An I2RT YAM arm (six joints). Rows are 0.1 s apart.
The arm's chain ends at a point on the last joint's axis. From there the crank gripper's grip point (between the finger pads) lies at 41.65 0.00 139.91 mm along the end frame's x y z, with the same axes.
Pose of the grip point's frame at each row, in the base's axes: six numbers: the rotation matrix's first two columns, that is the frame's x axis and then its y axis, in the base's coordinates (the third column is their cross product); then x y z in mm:
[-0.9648 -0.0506 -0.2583 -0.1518 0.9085 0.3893 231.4 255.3 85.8]
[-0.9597 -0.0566 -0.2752 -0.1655 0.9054 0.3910 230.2 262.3 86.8]
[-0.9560 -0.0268 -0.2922 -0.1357 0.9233 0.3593 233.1 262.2 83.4]
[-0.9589 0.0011 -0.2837 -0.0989 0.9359 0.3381 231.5 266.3 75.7]
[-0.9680 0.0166 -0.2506 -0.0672 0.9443 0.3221 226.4 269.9 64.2]
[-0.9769 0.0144 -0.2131 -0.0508 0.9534 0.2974 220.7 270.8 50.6]
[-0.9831 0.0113 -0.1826 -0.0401 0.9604 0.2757 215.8 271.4 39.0]
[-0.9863 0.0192 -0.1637 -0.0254 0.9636 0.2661 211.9 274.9 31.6]
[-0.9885 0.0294 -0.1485 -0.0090 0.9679 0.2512 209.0 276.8 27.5]
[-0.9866 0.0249 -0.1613 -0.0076 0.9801 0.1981 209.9 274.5 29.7]
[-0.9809 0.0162 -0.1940 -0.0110 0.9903 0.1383 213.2 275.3 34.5]
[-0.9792 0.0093 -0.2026 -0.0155 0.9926 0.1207 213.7 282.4 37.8]
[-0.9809 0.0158 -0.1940 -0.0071 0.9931 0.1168 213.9 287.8 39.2]
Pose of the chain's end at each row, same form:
[-0.9648 -0.0506 -0.2583 -0.1518 0.9085 0.3893 241.5 199.4 220.3]
[-0.9597 -0.0566 -0.2752 -0.1655 0.9054 0.3910 238.4 205.8 221.1]
[-0.9560 -0.0268 -0.2922 -0.1357 0.9233 0.3593 236.5 209.7 219.6]
[-0.9589 0.0011 -0.2837 -0.0989 0.9359 0.3381 234.2 217.0 213.1]
[-0.9680 0.0166 -0.2506 -0.0672 0.9443 0.3221 232.9 223.2 202.4]
[-0.9769 0.0144 -0.2131 -0.0508 0.9534 0.2974 232.4 228.0 189.7]
[-0.9831 0.0113 -0.1826 -0.0401 0.9604 0.2757 231.8 232.0 178.6]
[-0.9863 0.0192 -0.1637 -0.0254 0.9636 0.2661 230.2 236.8 171.3]
[-0.9885 0.0294 -0.1485 -0.0090 0.9679 0.2512 229.0 240.6 167.5]
[-0.9866 0.0249 -0.1613 -0.0076 0.9801 0.1981 228.2 245.9 171.7]
[-0.9809 0.0162 -0.1940 -0.0110 0.9903 0.1383 226.9 255.3 178.5]
[-0.9792 0.0093 -0.2026 -0.0155 0.9926 0.1207 226.2 265.0 182.2]
[-0.9809 0.0158 -0.1940 -0.0071 0.9931 0.1168 227.5 270.9 183.6]

